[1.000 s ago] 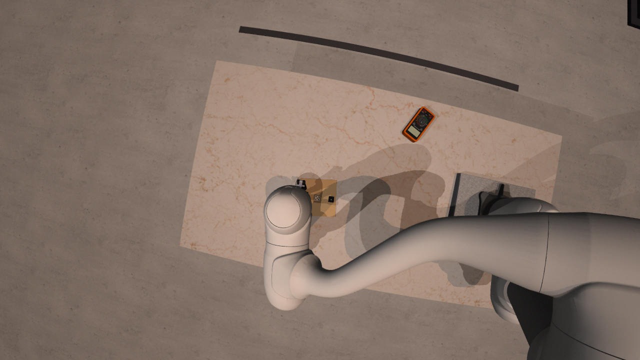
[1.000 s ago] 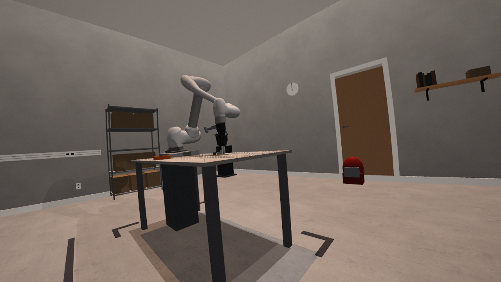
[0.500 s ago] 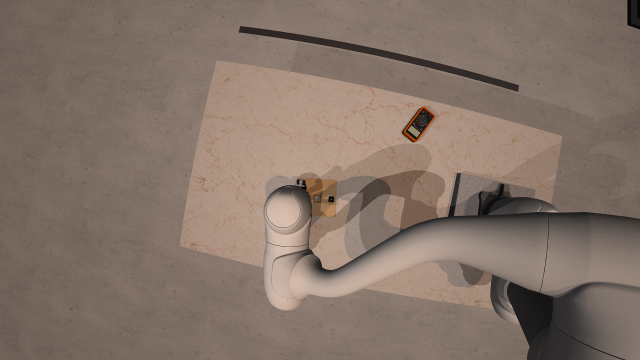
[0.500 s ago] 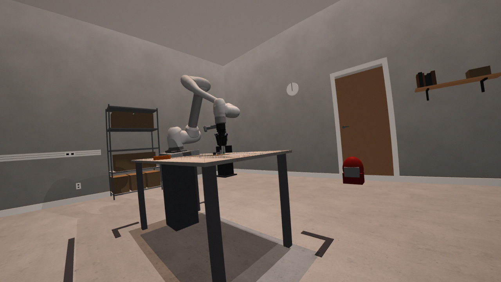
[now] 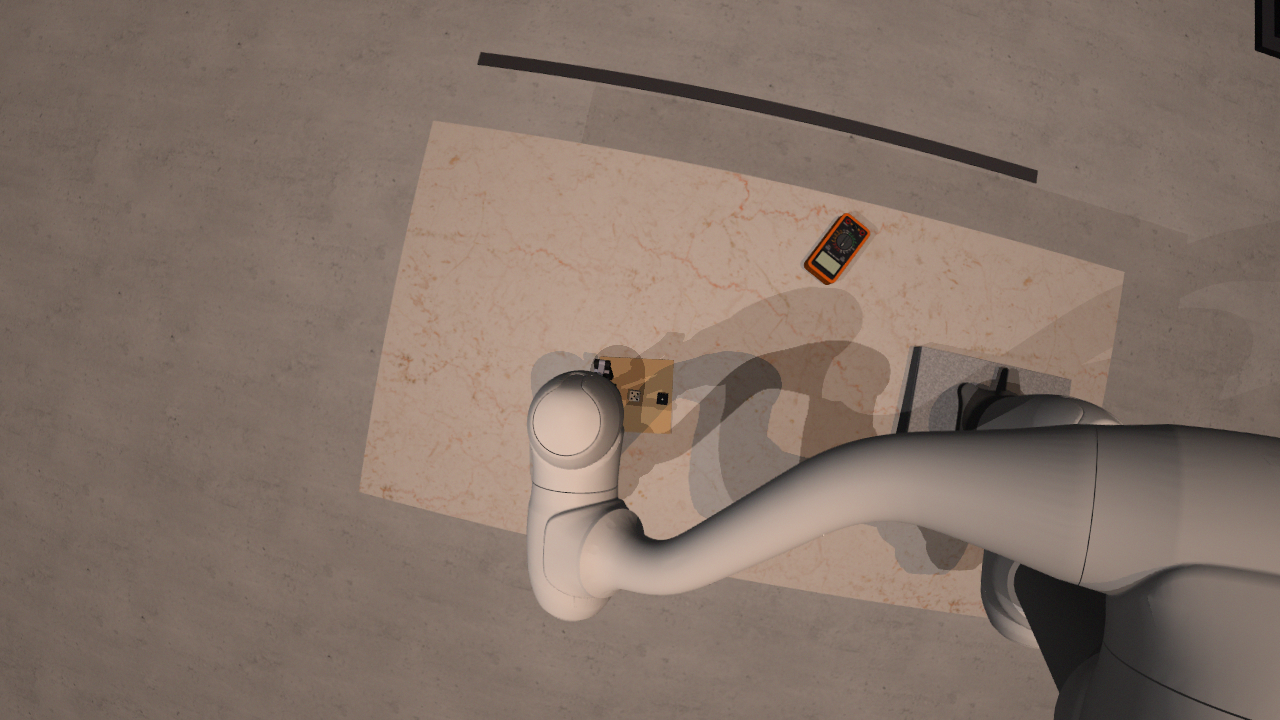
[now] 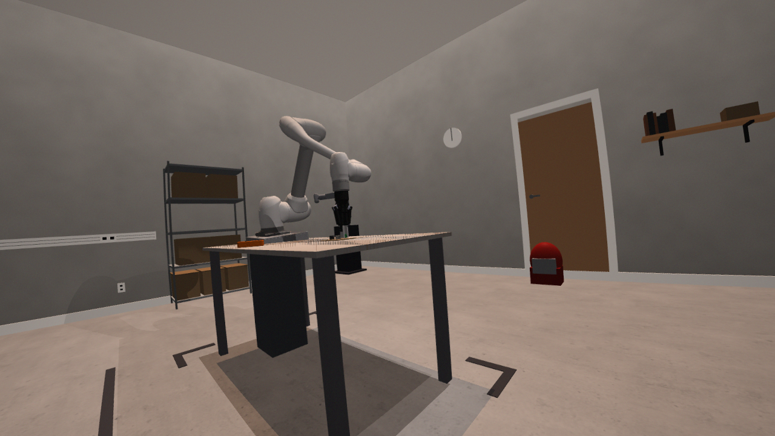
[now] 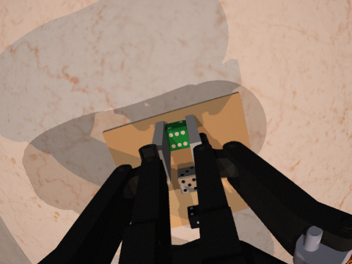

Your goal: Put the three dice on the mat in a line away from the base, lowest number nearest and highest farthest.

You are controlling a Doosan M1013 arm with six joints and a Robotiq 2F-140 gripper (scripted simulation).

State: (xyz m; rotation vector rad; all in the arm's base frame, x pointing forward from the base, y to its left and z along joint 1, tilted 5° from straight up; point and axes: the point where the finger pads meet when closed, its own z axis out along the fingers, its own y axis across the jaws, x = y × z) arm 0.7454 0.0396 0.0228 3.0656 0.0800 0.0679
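Now: the green die 20 mm below my hand. The rest, counted from my hand: black die: 100 mm behind, 10 mm to the right, 30 mm below; white die: 50 mm behind, 30 mm below; mat: 50 mm behind, 40 mm below.
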